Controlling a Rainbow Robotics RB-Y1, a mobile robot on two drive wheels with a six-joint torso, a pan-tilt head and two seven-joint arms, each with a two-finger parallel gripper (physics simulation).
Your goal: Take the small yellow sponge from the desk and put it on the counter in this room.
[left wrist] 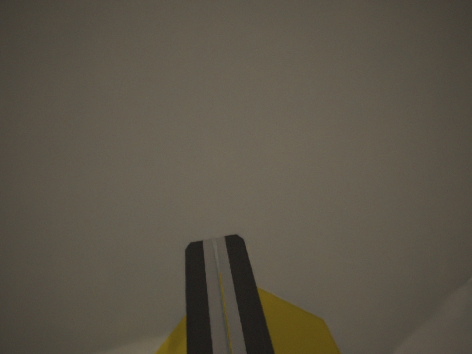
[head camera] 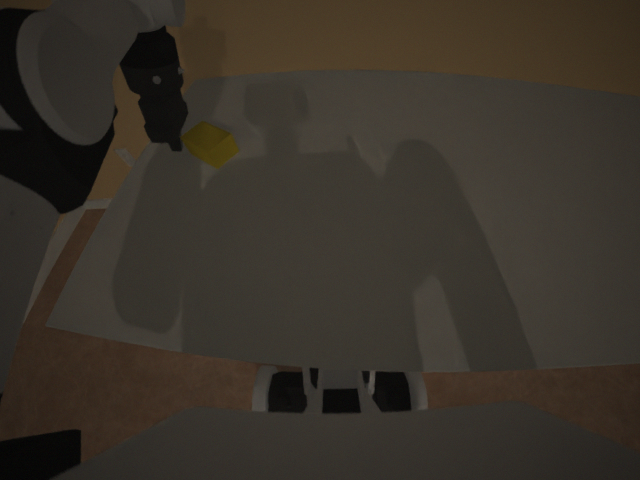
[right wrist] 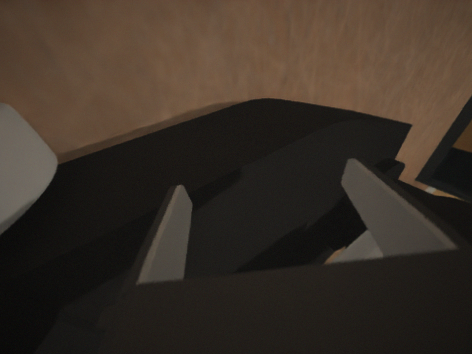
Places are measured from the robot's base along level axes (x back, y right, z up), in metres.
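Pixels of known places: left gripper, fingertip midpoint: [left wrist: 216,255] [head camera: 177,149]; right gripper, fingertip midpoint: [right wrist: 263,183].
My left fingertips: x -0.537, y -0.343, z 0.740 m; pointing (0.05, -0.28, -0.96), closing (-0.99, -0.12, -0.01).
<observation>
Behind a point stands the place of what it marks.
The small yellow sponge [head camera: 210,144] @[x -0.503, y -0.242, z 0.766 m] lies on the pale grey desk [head camera: 347,219] @[x -0.347, y 0.012, z 0.721 m] near its far left corner. My left gripper [head camera: 168,135] hangs just left of the sponge, close against its edge. In the left wrist view the two fingers [left wrist: 214,242] @[x -0.537, y -0.343, z 0.740 m] are pressed flat together, and the sponge [left wrist: 291,326] @[x -0.567, y -0.303, z 0.737 m] shows behind and below them at the bottom edge, not between them. My right gripper [right wrist: 263,183] @[x 0.215, y 0.229, z 0.196 m] is open and empty, its pale fingers spread over a dark part of my own body, with brown floor beyond.
The desk fills most of the head view and carries my own broad shadow. Brown floor [head camera: 151,390] @[x 0.042, y -0.824, z 0.001 m] lies in front of it and an ochre wall [head camera: 375,33] @[x -0.931, y 0.134, z 0.802 m] behind it. My base [head camera: 339,390] sits at the desk's near edge.
</observation>
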